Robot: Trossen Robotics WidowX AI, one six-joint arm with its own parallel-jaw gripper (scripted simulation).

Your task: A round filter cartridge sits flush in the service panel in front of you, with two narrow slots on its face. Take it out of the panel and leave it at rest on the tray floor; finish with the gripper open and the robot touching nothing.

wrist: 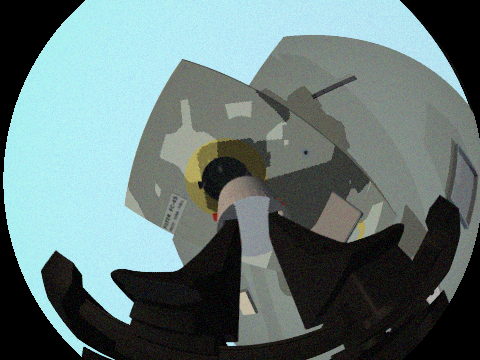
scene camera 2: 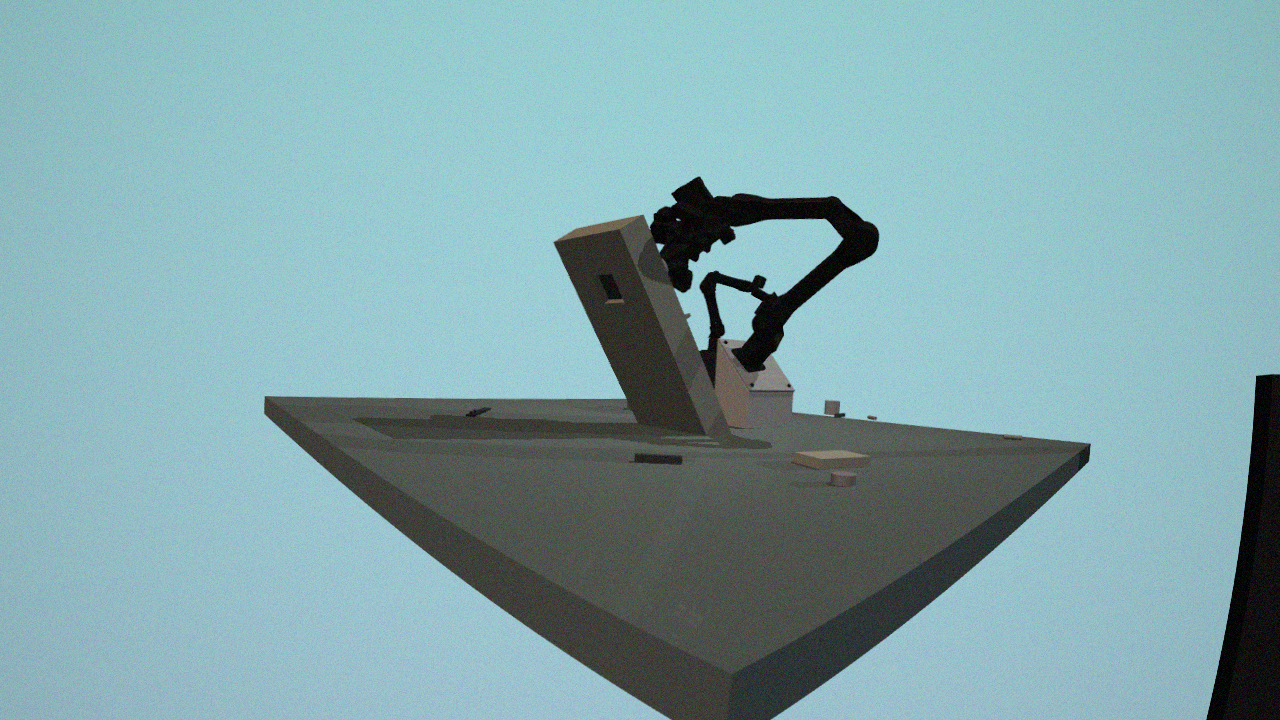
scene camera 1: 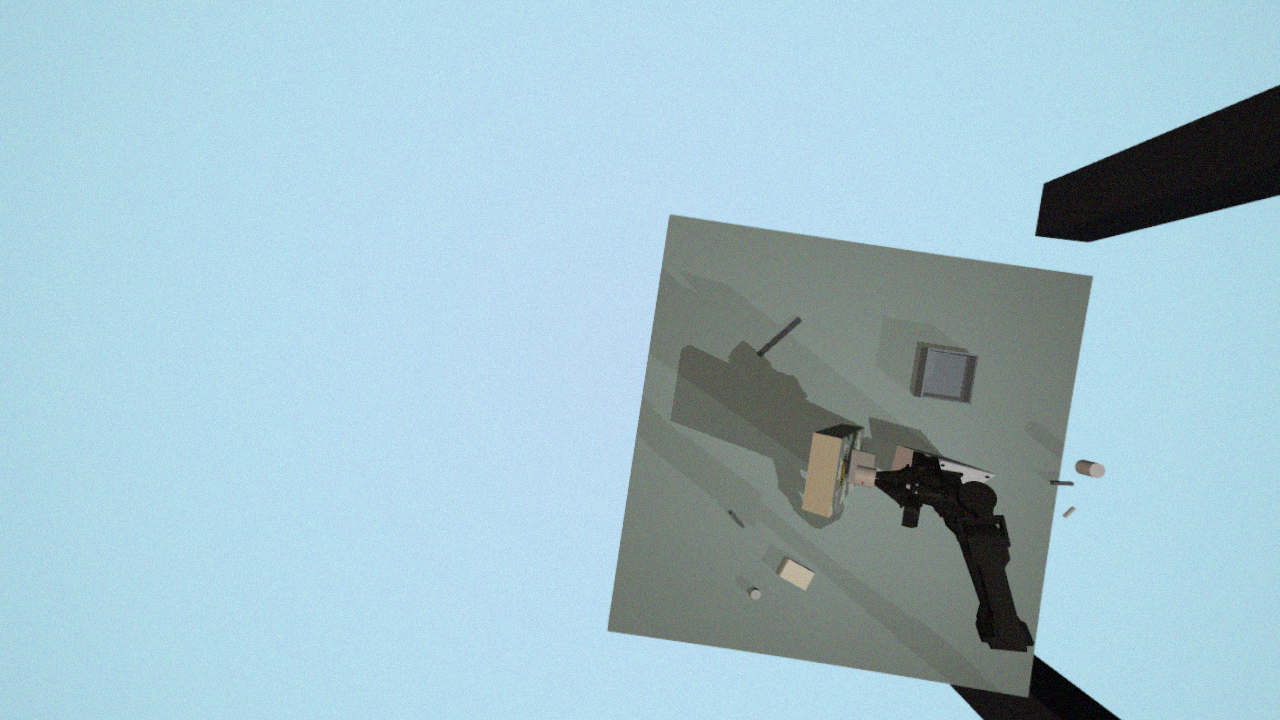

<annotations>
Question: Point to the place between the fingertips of the gripper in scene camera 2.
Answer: At 654, 268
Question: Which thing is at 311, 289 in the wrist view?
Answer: The gripper.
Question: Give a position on a grey square tray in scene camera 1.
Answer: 949, 376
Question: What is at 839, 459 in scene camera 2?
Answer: A tan block.
</annotations>
